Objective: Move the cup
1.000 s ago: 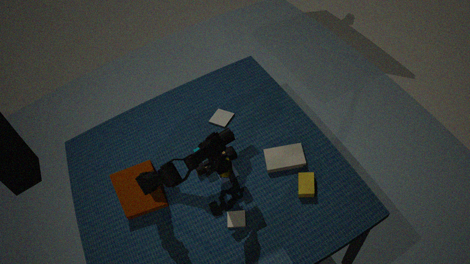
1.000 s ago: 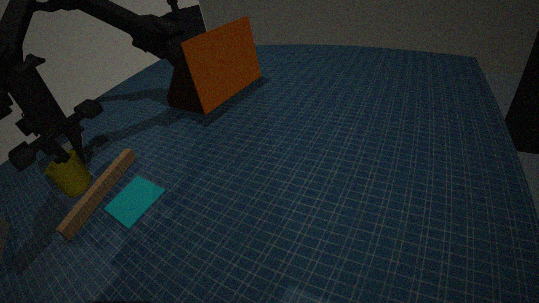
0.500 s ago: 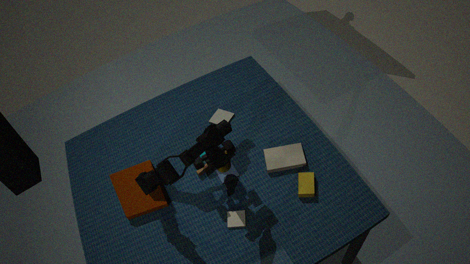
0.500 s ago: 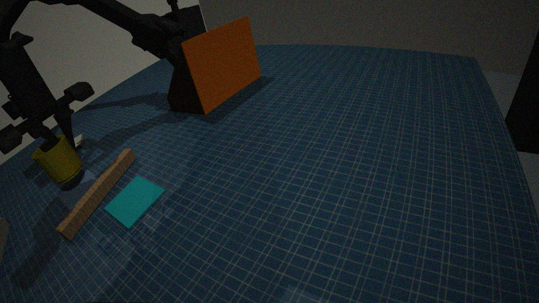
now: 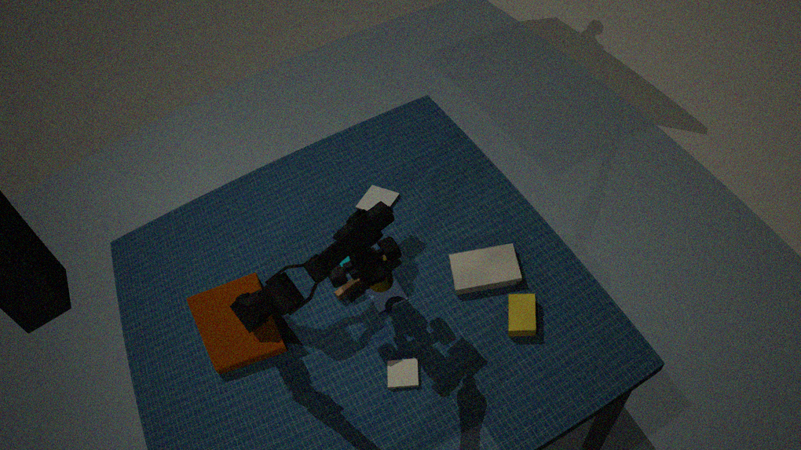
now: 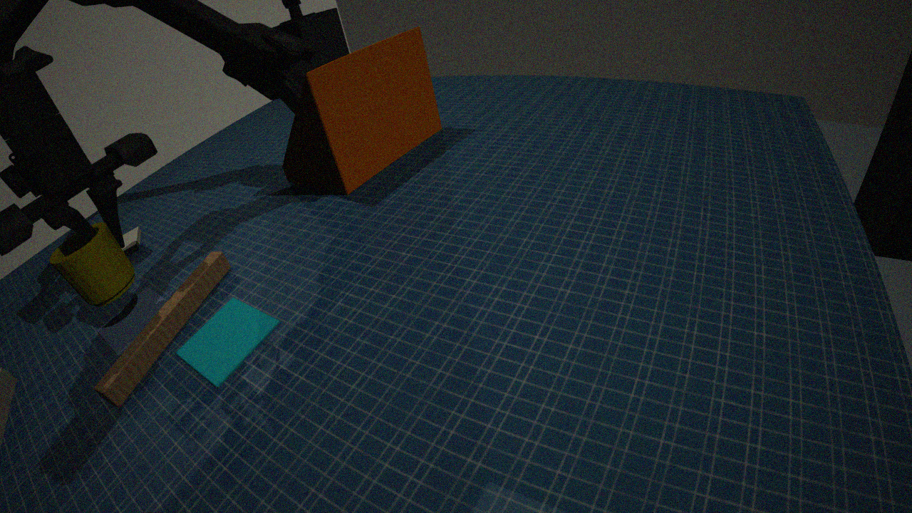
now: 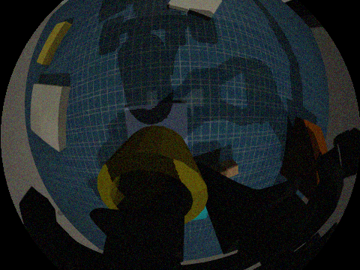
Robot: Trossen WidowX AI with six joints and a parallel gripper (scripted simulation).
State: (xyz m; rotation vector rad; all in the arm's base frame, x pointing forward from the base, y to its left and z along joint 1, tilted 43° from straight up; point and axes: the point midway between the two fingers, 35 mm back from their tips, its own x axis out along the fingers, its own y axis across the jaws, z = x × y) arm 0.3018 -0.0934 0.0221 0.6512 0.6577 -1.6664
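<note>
My gripper tip is now 16 cm to the right of the cyan pad and 9 cm above it. The rest, counted from my gripper tip: yellow cup: 2 cm ahead; then wooden bar: 2 cm ahead, 8 cm to the left, 8 cm below.
</note>
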